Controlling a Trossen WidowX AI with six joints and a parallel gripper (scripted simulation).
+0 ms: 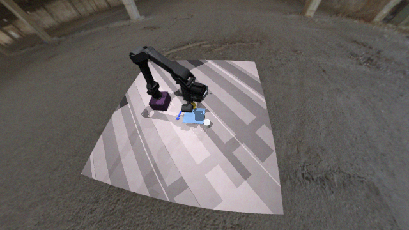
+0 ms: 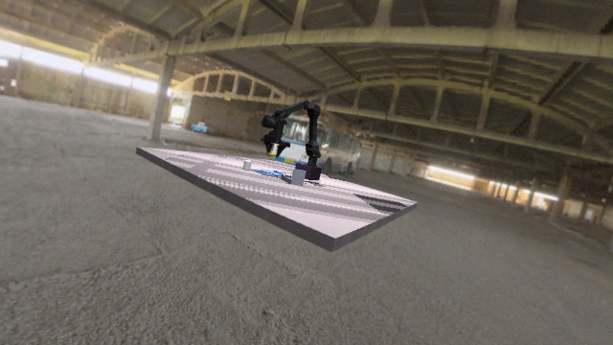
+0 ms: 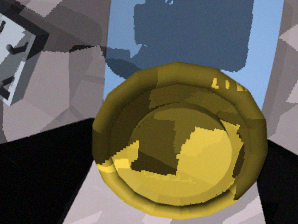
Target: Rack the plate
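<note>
The grey dish rack lies 18 cm to the left of my gripper tip, 8 cm below it and 6 cm ahead of it. The rest, counted from my gripper tip: light blue mat: 10 cm below, 1 cm to the right; blue spoon: 11 cm behind, 10 cm below; yellow plate: 1 cm above.
</note>
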